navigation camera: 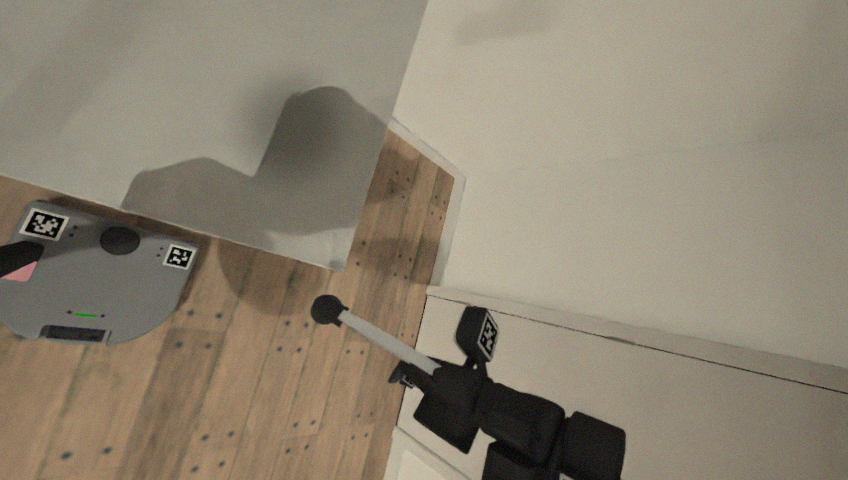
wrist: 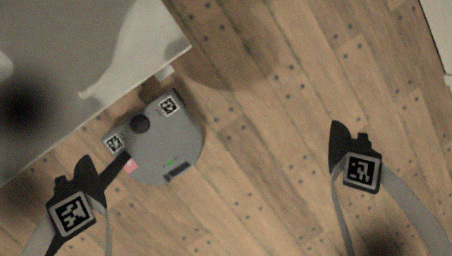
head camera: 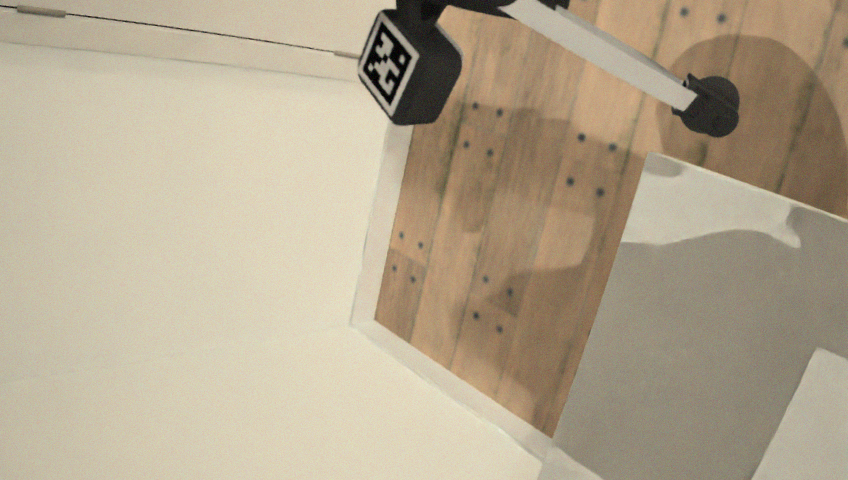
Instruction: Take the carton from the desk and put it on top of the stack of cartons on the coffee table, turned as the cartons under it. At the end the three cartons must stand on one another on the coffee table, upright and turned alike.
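Pixels of known places: gripper, between the fingertips: (navigation camera: 358, 340) (head camera: 633, 29); robot's base, origin of its link: (navigation camera: 120, 239).
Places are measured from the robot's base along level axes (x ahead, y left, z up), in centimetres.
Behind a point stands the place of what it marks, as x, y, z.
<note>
No carton and no carton stack shows in these views. The pale desk top (head camera: 702, 309) {18.9, -20.9, 72.0} (navigation camera: 178, 65) {27.3, 3.2, 72.0} (wrist: 155, 30) shows at the right in the head view and at the upper left in the navigation and wrist views, with shadows of the arm and gripper on it. My gripper (wrist: 216, 156) {-2.2, -27.7, 87.2} is open, its two fingers wide apart with floor showing between them. It hangs beyond the corner of the desk top. The coffee table cannot be made out.
Cream walls (head camera: 178, 208) {51.6, -138.3, 68.0} (navigation camera: 654, 208) {65.7, -138.0, 108.7} with a white skirting board (head camera: 383, 208) {52.7, -137.0, 5.2} meet in a corner beyond a strip of wooden floor (head camera: 505, 237) {45.7, -96.0, 0.0} (navigation camera: 392, 237) {34.8, -99.0, 0.0}. A pale panel with a dark seam (navigation camera: 595, 368) {-1.9, -138.0, 95.4} stands beside my arm. My grey base (navigation camera: 101, 285) {-11.4, -0.3, 16.0} (wrist: 165, 140) is close to the desk's edge.
</note>
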